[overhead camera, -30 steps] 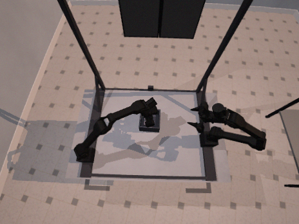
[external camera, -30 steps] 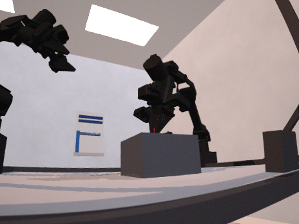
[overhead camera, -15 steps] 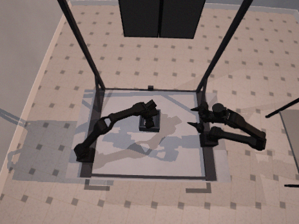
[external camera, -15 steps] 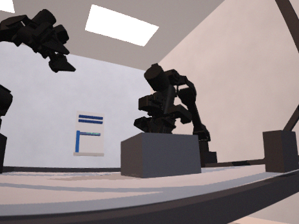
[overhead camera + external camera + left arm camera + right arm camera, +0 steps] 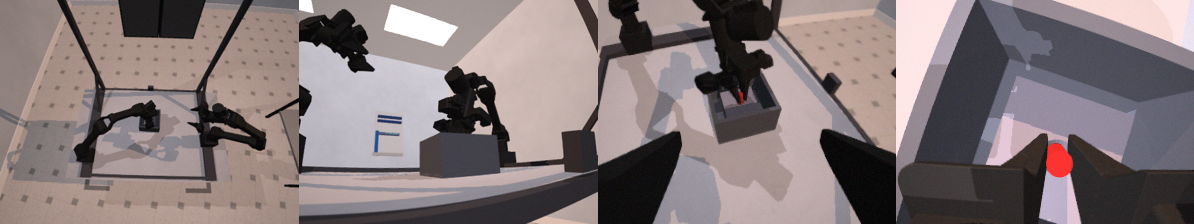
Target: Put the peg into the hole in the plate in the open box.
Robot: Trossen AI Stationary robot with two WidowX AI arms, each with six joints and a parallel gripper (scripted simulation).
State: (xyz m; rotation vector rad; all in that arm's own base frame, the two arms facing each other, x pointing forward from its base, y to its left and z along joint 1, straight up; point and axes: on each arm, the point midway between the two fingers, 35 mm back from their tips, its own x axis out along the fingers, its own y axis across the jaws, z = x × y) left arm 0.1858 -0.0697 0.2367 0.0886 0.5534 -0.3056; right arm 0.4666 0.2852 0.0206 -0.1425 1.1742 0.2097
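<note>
My right hand is 50 mm above the red peg. Also, from my right hand: box 70 mm below; grey plate 60 mm below.
</note>
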